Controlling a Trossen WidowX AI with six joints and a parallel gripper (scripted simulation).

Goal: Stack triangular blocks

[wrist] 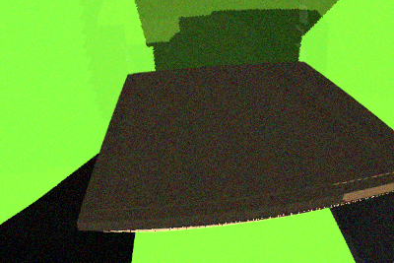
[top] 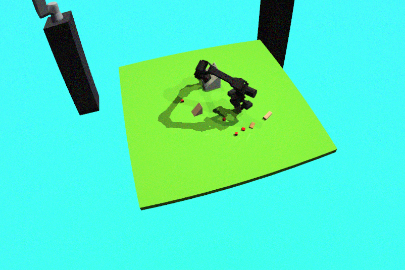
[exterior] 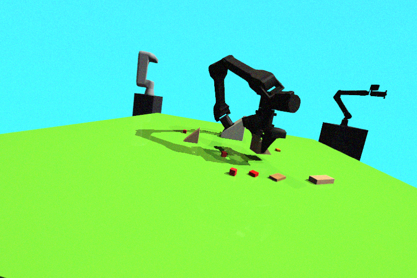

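My gripper tip is now 1 cm to the left of the triangular block and 1 cm below it. The rest, counted from my gripper tip: tiny orange block 18 cm behind, 12 cm to the left, 3 cm below.
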